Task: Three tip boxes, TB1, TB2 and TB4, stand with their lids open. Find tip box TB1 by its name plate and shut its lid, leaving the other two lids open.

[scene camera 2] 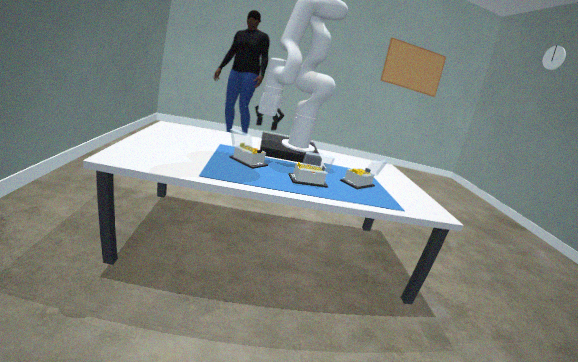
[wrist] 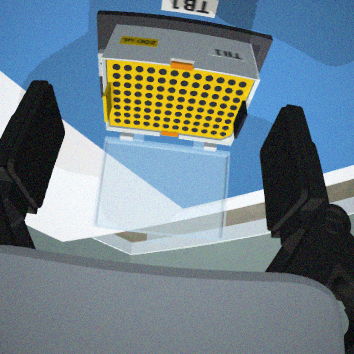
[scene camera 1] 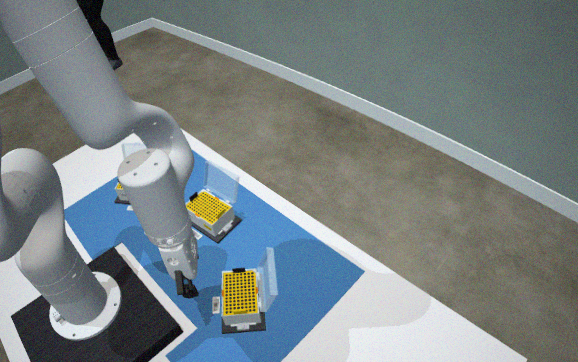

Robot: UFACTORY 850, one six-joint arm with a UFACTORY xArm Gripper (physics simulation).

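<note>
Tip box TB1 [scene camera 1: 240, 292] [scene camera 2: 250, 156] [wrist: 175, 100] has a yellow rack and reads TB1 on its grey side. Its name plate [scene camera 1: 216, 305] [wrist: 190, 6] lies beside it, partly cut off in the wrist view. Its clear lid [scene camera 1: 269, 277] [scene camera 2: 241, 138] [wrist: 162, 187] stands open on the side away from the plate. My gripper [scene camera 1: 186, 288] [scene camera 2: 266, 125] [wrist: 163, 113] is open and empty, above and to the plate side of TB1. Two other tip boxes, the middle one [scene camera 1: 210, 210] [scene camera 2: 311, 176] and the far one [scene camera 1: 121, 192] [scene camera 2: 358, 177], have open lids; their labels are unreadable here.
The boxes stand on a blue mat [scene camera 1: 320, 265] [scene camera 2: 350, 196] on the white table [scene camera 1: 390, 310] [scene camera 2: 140, 150]. The arm's black base plate [scene camera 1: 145, 310] is beside the mat. The middle box's raised lid [scene camera 1: 221, 182] leans toward the table edge. A person [scene camera 2: 244, 65] stands behind the table.
</note>
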